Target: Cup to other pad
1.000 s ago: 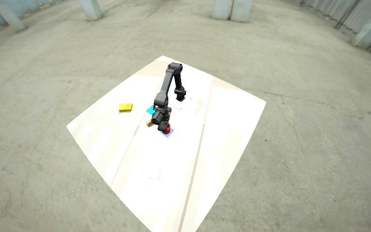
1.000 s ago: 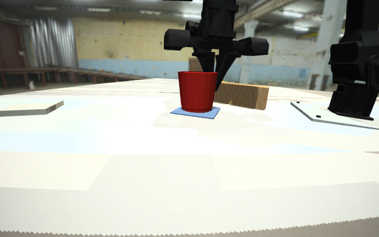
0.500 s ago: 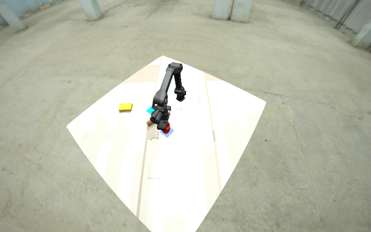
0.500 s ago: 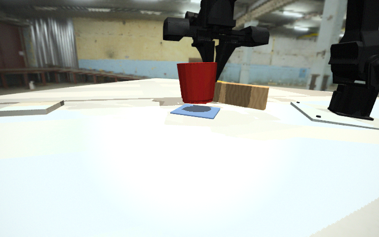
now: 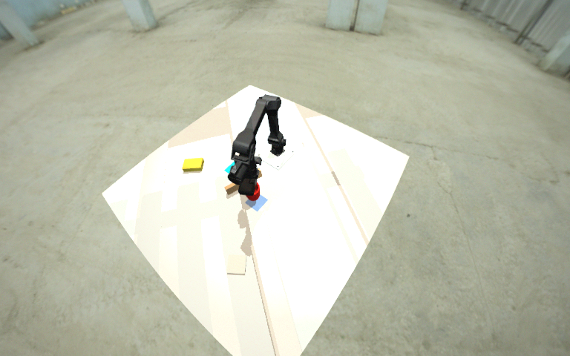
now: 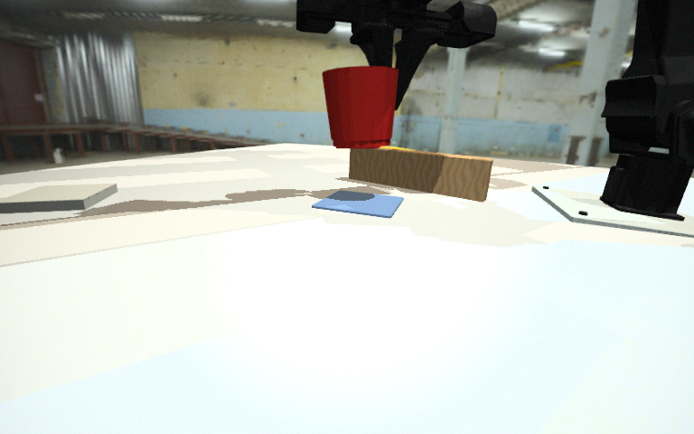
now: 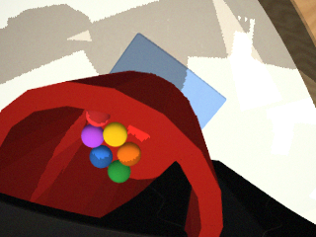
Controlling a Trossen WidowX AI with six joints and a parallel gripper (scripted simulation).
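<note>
My gripper tip is 40 mm past the cyan pad, 210 mm to the left of it and 110 mm above it. Also, from my gripper tip: wooden bar: 10 mm behind, 100 mm to the right, 80 mm below; blue pad: 20 mm ahead, 20 mm to the left, 110 mm below; red cup: 30 mm ahead, 20 mm to the left.
</note>
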